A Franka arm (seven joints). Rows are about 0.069 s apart.
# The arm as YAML. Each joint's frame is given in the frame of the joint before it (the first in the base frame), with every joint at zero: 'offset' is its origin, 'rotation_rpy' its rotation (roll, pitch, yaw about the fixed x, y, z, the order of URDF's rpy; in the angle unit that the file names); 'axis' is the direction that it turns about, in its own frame. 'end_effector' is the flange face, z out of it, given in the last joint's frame.
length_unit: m
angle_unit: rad
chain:
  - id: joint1
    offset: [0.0, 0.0, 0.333]
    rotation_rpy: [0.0, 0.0, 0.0]
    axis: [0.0, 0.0, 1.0]
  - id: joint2
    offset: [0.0, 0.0, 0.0]
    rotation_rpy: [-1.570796, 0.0, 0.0]
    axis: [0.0, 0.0, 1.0]
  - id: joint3
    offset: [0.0, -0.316, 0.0]
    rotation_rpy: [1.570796, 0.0, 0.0]
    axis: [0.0, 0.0, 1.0]
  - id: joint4
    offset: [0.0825, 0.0, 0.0]
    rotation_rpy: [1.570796, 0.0, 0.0]
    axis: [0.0, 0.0, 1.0]
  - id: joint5
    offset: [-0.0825, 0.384, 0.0]
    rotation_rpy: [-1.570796, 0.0, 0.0]
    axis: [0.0, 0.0, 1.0]
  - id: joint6
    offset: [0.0, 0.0, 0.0]
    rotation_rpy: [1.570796, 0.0, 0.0]
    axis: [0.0, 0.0, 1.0]
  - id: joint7
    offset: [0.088, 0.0, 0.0]
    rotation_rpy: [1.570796, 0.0, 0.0]
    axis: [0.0, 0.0, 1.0]
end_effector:
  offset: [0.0, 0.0, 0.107]
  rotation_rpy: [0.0, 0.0, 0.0]
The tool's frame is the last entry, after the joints.
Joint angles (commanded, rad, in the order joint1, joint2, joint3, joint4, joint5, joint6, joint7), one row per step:
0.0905 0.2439 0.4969 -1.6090 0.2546 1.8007 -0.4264
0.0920 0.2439 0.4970 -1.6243 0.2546 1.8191 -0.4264
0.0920 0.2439 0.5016 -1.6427 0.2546 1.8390 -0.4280
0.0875 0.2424 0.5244 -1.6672 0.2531 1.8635 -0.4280
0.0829 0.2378 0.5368 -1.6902 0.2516 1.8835 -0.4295
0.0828 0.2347 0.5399 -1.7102 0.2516 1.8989 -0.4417
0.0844 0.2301 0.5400 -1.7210 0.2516 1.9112 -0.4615
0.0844 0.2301 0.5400 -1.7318 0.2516 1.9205 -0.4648
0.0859 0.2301 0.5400 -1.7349 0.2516 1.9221 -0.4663
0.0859 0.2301 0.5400 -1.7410 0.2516 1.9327 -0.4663
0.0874 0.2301 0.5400 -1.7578 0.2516 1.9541 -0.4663
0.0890 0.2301 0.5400 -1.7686 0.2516 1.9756 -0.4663
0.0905 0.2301 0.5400 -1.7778 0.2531 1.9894 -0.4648
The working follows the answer.
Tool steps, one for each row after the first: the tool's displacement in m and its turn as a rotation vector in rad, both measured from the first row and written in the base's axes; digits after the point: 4 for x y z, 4 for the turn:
-0.0006 0.0010 -0.0058 0.0001 -0.0023 -0.0031
-0.0025 0.0032 -0.0127 0.0005 -0.0037 -0.0021
-0.0097 0.0114 -0.0199 0.0027 -0.0053 0.0102
-0.0142 0.0143 -0.0259 0.0015 -0.0083 0.0153
-0.0172 0.0153 -0.0323 0.0009 -0.0111 0.0266
-0.0188 0.0160 -0.0340 0.0048 -0.0225 0.0439
-0.0195 0.0158 -0.0383 0.0036 -0.0223 0.0451
-0.0204 0.0164 -0.0397 0.0029 -0.0214 0.0478
-0.0203 0.0164 -0.0417 0.0043 -0.0252 0.0448
-0.0213 0.0169 -0.0479 0.0044 -0.0290 0.0410
-0.0215 0.0177 -0.0513 0.0079 -0.0379 0.0364
-0.0222 0.0184 -0.0545 0.0097 -0.0405 0.0323

Tool pose at each row, in the base's axes (x y z in m, rotation vector in rad; rounded; the steps above come from the unrounded poses):
0.5250 0.3422 0.5025 -2.4790 -1.2608 0.0758
0.5244 0.3432 0.4967 -2.4816 -1.2577 0.0721
0.5225 0.3454 0.4898 -2.4810 -1.2595 0.0704
0.5153 0.3535 0.4825 -2.4722 -1.2750 0.0702
0.5108 0.3565 0.4766 -2.4710 -1.2828 0.0684
0.5078 0.3575 0.4702 -2.4654 -1.2982 0.0684
0.5062 0.3582 0.4685 -2.4550 -1.3232 0.0560
0.5055 0.3579 0.4642 -2.4551 -1.3249 0.0574
0.5046 0.3586 0.4628 -2.4537 -1.3281 0.0596
0.5047 0.3586 0.4608 -2.4557 -1.3256 0.0533
0.5037 0.3591 0.4546 -2.4592 -1.3223 0.0475
0.5035 0.3599 0.4512 -2.4620 -1.3193 0.0330
0.5028 0.3606 0.4480 -2.4639 -1.3147 0.0276

